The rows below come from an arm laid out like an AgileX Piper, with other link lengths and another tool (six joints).
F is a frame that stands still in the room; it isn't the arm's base.
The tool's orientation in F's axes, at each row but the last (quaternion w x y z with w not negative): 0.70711 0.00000 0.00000 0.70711; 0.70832 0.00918 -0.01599 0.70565; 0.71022 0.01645 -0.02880 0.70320; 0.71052 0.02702 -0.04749 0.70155; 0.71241 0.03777 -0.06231 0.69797; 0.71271 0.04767 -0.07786 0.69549; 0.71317 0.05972 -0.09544 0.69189; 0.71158 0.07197 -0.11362 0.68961; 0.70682 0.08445 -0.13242 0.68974; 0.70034 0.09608 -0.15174 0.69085
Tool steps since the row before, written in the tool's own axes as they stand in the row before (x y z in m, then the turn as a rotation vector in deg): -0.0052 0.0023 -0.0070 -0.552 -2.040 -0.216; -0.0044 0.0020 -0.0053 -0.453 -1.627 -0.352; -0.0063 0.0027 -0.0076 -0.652 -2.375 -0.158; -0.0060 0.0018 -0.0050 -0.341 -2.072 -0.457; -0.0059 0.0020 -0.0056 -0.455 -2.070 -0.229; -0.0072 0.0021 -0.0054 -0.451 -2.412 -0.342; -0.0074 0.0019 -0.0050 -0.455 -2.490 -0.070; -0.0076 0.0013 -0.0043 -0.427 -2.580 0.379; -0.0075 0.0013 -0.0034 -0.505 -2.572 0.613; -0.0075 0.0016 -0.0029 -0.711 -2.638 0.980
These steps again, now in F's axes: -0.0023 -0.0052 -0.0070 2.040 -0.552 -0.216; -0.0020 -0.0042 -0.0055 1.629 -0.447 -0.352; -0.0026 -0.0058 -0.0080 2.371 -0.665 -0.159; -0.0017 -0.0054 -0.0057 2.081 -0.320 -0.432; -0.0019 -0.0050 -0.0064 2.068 -0.465 -0.222; -0.0020 -0.0061 -0.0067 2.415 -0.451 -0.319; -0.0018 -0.0061 -0.0066 2.478 -0.517 -0.051; -0.0012 -0.0062 -0.0062 2.541 -0.610 0.394; -0.0012 -0.0061 -0.0056 2.515 -0.754 0.592; -0.0014 -0.0060 -0.0054 2.552 -1.076 0.869
